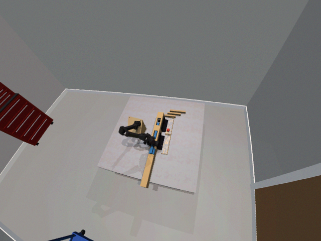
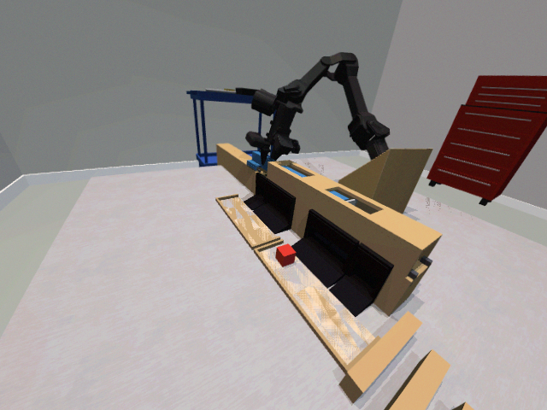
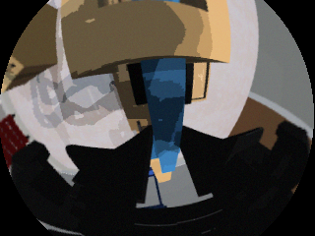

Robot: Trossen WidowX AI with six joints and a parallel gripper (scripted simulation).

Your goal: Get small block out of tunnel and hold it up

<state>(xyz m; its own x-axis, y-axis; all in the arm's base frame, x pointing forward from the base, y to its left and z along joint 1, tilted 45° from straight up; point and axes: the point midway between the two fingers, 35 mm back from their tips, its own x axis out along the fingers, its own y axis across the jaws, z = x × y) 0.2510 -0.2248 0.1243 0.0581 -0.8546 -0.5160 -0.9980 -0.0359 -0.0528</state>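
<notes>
The tan covered tunnel lies 20 mm ahead of my gripper tip, 50 mm to the left of it and 50 mm below it.
</notes>
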